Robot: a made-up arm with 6 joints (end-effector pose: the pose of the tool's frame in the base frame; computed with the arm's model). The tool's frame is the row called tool. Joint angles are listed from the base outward.
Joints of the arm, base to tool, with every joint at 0 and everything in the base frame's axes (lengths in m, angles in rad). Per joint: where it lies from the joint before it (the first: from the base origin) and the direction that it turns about. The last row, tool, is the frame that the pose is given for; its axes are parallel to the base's.
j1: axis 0 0 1 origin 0 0 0.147
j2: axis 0 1 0 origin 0 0.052 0
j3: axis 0 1 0 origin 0 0 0.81
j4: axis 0 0 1 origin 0 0 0.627
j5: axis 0 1 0 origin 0 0 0
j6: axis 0 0 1 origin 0 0 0.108
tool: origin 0 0 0
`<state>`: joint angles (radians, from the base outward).
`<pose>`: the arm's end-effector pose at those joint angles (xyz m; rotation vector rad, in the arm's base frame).
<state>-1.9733 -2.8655 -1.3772 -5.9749 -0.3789 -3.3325</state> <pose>-0.1376 -0.4251 -0.9276 0.8167 -1.5488 0.8492</pose>
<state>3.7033 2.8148 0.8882 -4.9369 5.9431 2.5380</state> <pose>0.1116 0.0503 -1.2413 0.1218 2.8441 0.8011</pose>
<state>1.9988 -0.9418 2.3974 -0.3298 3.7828 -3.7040</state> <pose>-0.0144 -0.1441 0.7464 0.6582 0.9887 -1.3866</pose>
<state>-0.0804 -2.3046 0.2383 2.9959 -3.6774 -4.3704</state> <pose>-1.0373 0.1438 -0.6974 -0.8713 1.4299 -0.8493</pose>
